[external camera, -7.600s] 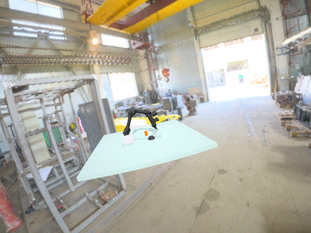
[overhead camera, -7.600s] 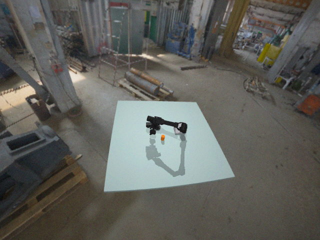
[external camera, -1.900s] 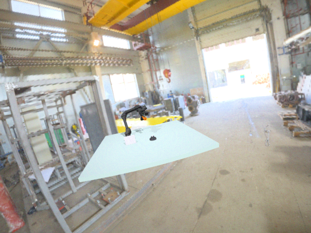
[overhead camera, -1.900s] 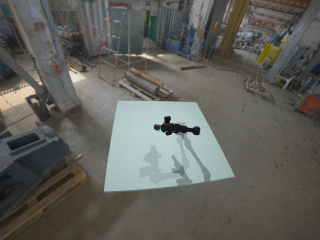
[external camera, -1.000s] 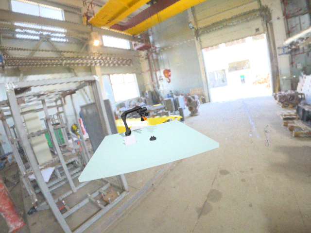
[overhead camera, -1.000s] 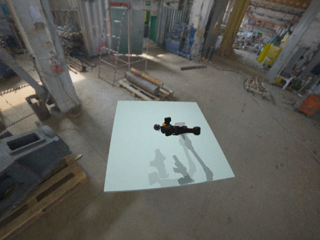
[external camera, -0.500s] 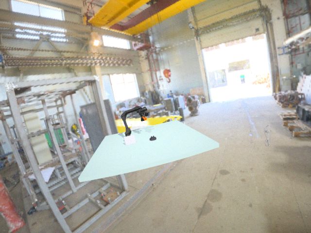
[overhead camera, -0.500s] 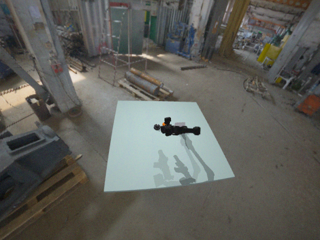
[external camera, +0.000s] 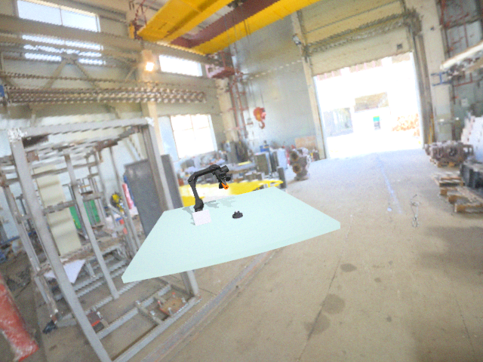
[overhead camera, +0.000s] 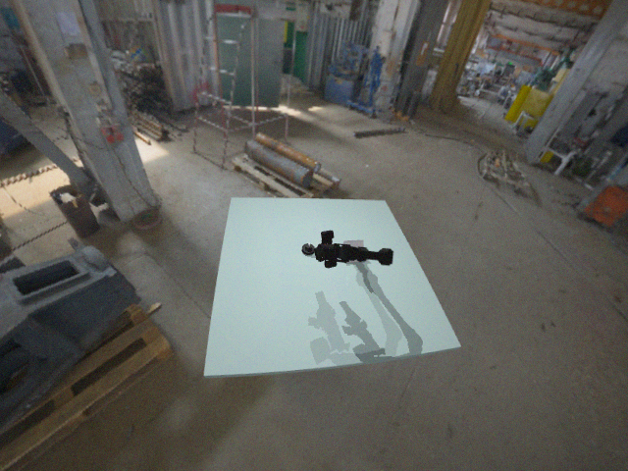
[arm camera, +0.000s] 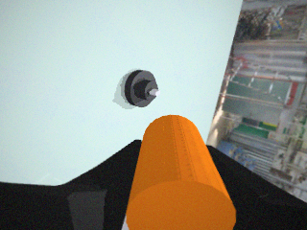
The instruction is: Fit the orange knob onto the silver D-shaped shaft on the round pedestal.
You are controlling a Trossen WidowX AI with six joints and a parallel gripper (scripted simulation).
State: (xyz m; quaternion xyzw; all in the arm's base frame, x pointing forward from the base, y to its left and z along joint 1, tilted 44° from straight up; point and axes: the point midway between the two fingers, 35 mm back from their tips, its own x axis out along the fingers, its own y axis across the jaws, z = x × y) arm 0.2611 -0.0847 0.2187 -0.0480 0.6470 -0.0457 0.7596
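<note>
Right now the orange knob is 30 mm to the left of my gripper tip and 20 mm above it. Round my gripper tip: dark round pedestal: 10 mm ahead, 180 mm to the right, 190 mm below.
</note>
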